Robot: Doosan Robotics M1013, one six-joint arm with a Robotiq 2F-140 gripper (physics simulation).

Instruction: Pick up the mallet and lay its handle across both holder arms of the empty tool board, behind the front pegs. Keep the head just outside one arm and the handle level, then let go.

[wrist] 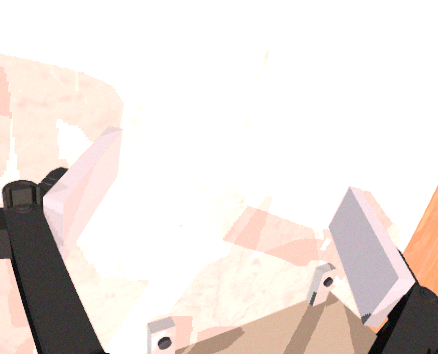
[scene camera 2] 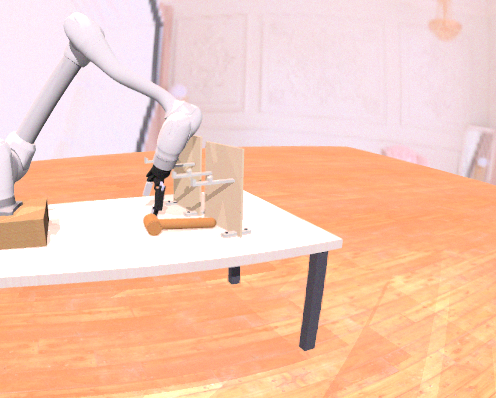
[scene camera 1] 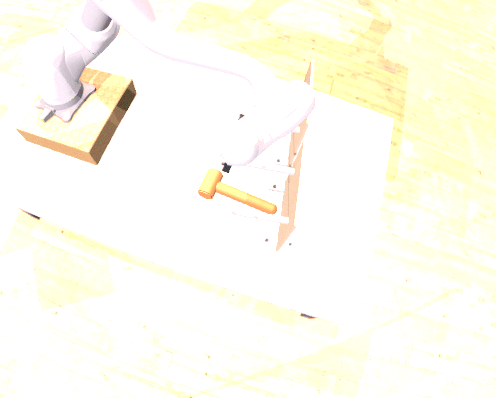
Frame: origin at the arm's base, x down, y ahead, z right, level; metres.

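Seen in the pictures: gripper, between the fingertips: (wrist: 232, 181) (scene camera 2: 148, 207); arm's base, origin of its link: (scene camera 1: 66, 97).
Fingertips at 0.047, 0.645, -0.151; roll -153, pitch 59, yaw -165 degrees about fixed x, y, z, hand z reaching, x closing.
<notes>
Offsets run from my fingertips to a thing's top centre, as dx, dy, dz. "spot": to the spot under its first point. Level surfaces: height alone.
The orange mallet @[-0.008, +0.109, +0.159] (scene camera 1: 246, 197) (scene camera 2: 187, 223) lies on the table, its handle end toward the near tool board (scene camera 1: 295, 185) (scene camera 2: 225, 195). The mallet does not show in the wrist view. This board stands upright with no tool on its two pale holder arms (scene camera 1: 265, 168) (scene camera 2: 215, 182). A board panel @[spot: +0.034, +0.163, -0.158] (wrist: 270, 327) shows low in the wrist view. My gripper (scene camera 2: 152, 200) (wrist: 232, 181) is open and empty, pointing down low over the table, on the far side of the mallet head in scene camera 2. In scene camera 1 the arm hides most of the gripper.
A second upright board (scene camera 1: 309, 75) (scene camera 2: 192, 150) stands beyond the near one, partly hidden by my arm; whether it holds a tool I cannot tell. Small feet (scene camera 2: 229, 233) (wrist: 161, 337) hold the boards. The wooden base block (scene camera 1: 90, 120) (scene camera 2: 25, 227) carries the arm on the white table @[dx +0.050] (scene camera 1: 150, 215) (scene camera 2: 100, 257).
</notes>
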